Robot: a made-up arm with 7 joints.
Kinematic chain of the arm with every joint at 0, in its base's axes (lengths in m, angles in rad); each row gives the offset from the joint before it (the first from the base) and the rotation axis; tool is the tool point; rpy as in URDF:
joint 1: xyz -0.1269 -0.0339 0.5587 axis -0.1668 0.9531 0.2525
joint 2: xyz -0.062 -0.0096 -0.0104 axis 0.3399 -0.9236 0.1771
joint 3: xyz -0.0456 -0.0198 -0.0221 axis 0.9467 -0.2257 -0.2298
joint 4: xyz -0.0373 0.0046 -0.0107 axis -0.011 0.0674 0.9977
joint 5: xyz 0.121 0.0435 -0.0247 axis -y
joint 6: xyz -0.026 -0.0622 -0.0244 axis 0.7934 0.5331 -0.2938
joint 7: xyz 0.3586 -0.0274 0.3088 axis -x
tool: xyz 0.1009 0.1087 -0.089 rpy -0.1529 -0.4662 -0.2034
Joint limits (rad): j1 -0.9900..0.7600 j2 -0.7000..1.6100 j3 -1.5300..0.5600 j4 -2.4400..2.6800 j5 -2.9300..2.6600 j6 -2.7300..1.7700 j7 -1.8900..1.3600
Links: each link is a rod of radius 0.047 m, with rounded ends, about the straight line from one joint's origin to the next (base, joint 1, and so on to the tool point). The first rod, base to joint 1, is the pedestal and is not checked.
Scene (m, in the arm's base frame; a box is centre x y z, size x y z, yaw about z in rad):
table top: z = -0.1
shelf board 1: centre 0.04 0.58 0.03 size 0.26 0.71 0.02 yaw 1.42
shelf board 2: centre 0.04 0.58 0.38 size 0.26 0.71 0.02 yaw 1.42
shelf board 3: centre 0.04 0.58 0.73 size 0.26 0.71 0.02 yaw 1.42
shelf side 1: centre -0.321 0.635 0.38 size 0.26 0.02 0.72 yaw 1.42
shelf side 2: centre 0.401 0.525 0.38 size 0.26 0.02 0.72 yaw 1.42
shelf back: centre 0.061 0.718 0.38 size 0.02 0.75 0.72 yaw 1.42
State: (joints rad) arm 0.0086 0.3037 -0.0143 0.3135 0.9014 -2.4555 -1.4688
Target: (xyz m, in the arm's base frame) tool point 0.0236 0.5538 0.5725
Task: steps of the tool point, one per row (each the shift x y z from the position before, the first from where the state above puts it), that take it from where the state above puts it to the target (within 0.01 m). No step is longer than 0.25 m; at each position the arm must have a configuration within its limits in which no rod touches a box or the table.
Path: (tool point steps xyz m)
1: -0.0314 -0.0536 0.0073
2: -0.0070 -0.0715 0.0008
3: 0.0056 -0.0906 -0.0081
4: 0.0971 0.0138 0.1756
5: -0.0238 -0.0130 0.1685
6: 0.0234 0.0391 -0.0067
7: 0.0146 0.0462 -0.0009
8: 0.0054 0.0498 0.0025
9: -0.0022 0.0497 0.0033
10: -0.0062 0.0458 0.0018

